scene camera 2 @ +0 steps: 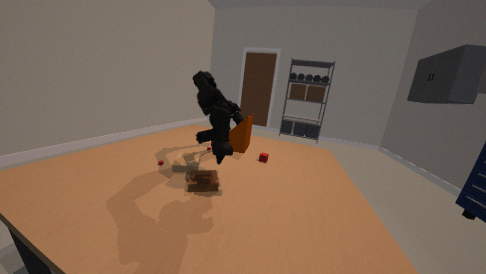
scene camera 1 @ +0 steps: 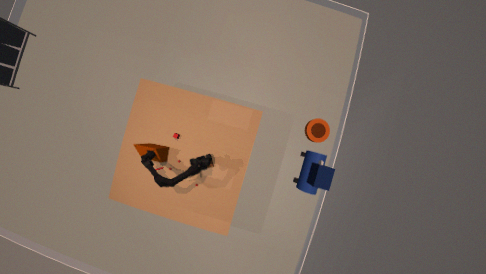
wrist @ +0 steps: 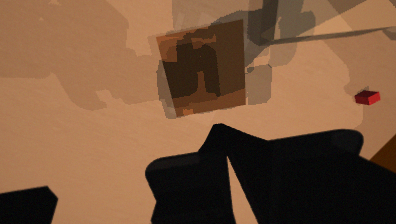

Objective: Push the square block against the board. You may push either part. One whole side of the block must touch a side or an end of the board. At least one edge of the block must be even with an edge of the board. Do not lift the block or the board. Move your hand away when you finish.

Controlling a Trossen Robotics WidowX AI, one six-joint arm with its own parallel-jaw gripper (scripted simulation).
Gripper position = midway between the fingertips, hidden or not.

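Note:
There's a brown square block [wrist: 205, 69] here. As for my gripper [scene camera 2: 218, 164], it's shut and holding nothing, and in the wrist view you'd find the gripper [wrist: 217, 127] too.

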